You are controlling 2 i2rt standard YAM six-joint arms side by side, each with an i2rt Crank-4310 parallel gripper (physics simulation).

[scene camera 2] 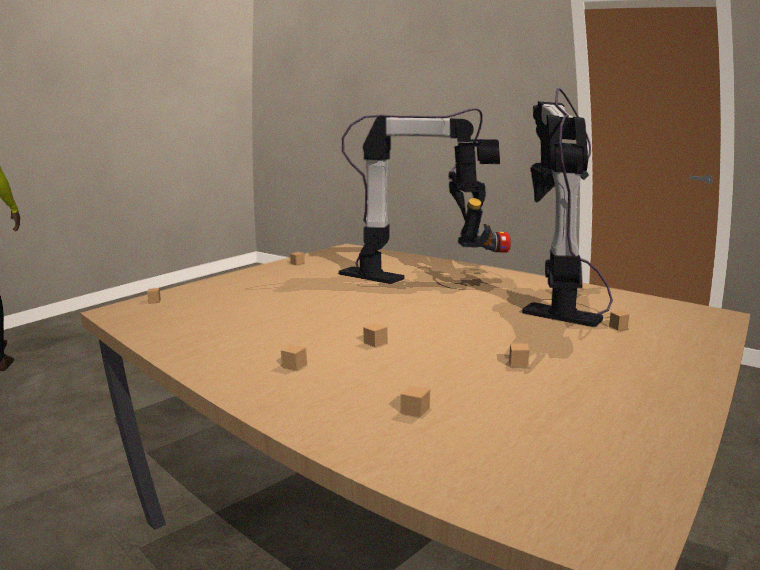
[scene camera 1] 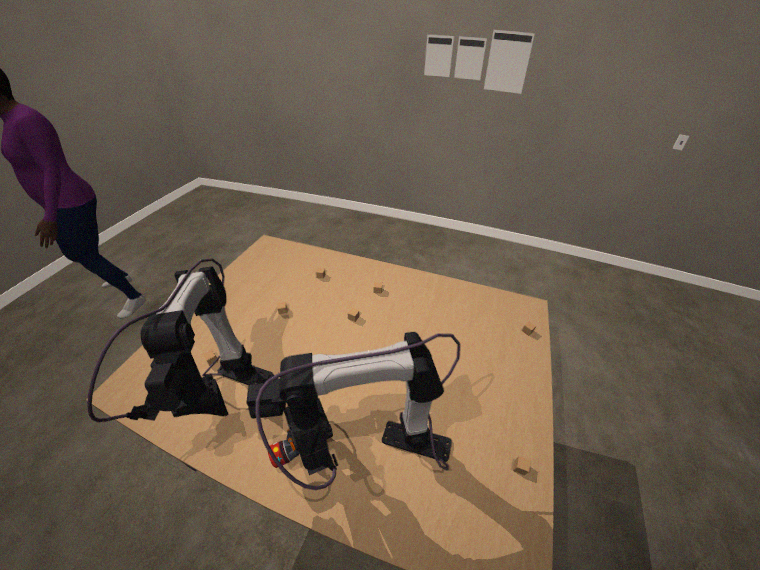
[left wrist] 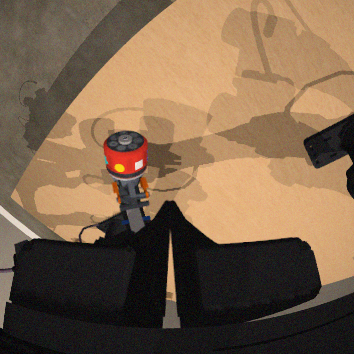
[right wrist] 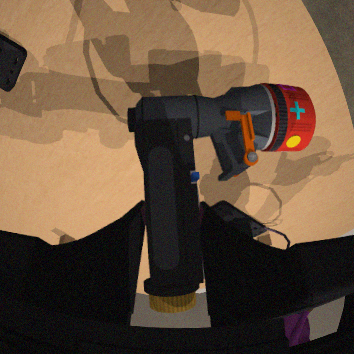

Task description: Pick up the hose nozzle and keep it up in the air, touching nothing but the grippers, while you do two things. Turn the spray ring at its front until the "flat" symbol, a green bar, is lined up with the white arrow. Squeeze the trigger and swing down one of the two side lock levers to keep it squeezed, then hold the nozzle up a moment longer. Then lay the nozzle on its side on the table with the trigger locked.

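Frame: origin at the left arm's base, x ahead, y left, z up, level; centimetres.
Where they show: left gripper, fingertip midpoint: (scene camera 2: 537,201) (scene camera 1: 225,415) (left wrist: 169,203); right gripper, fingertip midpoint: (scene camera 2: 471,220) (right wrist: 172,204); left arm's base, origin of the base link: (scene camera 2: 562,316) (scene camera 1: 245,374) (left wrist: 353,130) (right wrist: 235,221); right arm's base, origin of the base link: (scene camera 2: 370,276) (scene camera 1: 416,441).
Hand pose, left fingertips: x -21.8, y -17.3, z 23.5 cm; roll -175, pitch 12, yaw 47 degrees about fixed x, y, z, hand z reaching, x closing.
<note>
Each offset is from my left fingertips to the top centre of the thing. "spot": to the spot under its first point. Level surfaces: height alone.
The dark grey hose nozzle {spot: dx +3.8, dy -14.3, dz -11.1 cm} (scene camera 2: 486,237) (right wrist: 210,112) hangs in the air above the table. Its red spray ring {dx -0.6, dy -11.6, dz -9.9 cm} (scene camera 1: 275,455) (scene camera 2: 503,241) (left wrist: 126,159) (right wrist: 296,117) shows a cyan plus, a yellow dot and part of a purple mark in the right wrist view; the left wrist view shows a white square. The green bar and white arrow cannot be made out. The trigger (right wrist: 224,157) stands apart from the handle {spot: dx +6.6, dy -18.3, dz -7.9 cm} (right wrist: 165,165). An orange lock lever {dx +1.9, dy -15.0, dz -8.1 cm} (right wrist: 248,135) is beside it. My right gripper (right wrist: 172,204) is shut on the handle. My left gripper (left wrist: 169,203) is shut and empty, away from the nozzle.
Small wooden cubes {dx +18.7, dy -75.1, dz -20.1 cm} (scene camera 1: 522,465) {dx +78.7, dy +14.8, dz -20.1 cm} (scene camera 2: 414,401) {dx +59.1, dy -9.1, dz -20.1 cm} (scene camera 2: 375,335) are scattered on the table {dz -23.5 cm} (scene camera 1: 466,343) (scene camera 2: 552,429). The black right arm base (scene camera 1: 416,440) (scene camera 2: 371,274) and left arm base (scene camera 2: 561,314) stand on it. A person (scene camera 1: 46,165) stands beyond the table.
</note>
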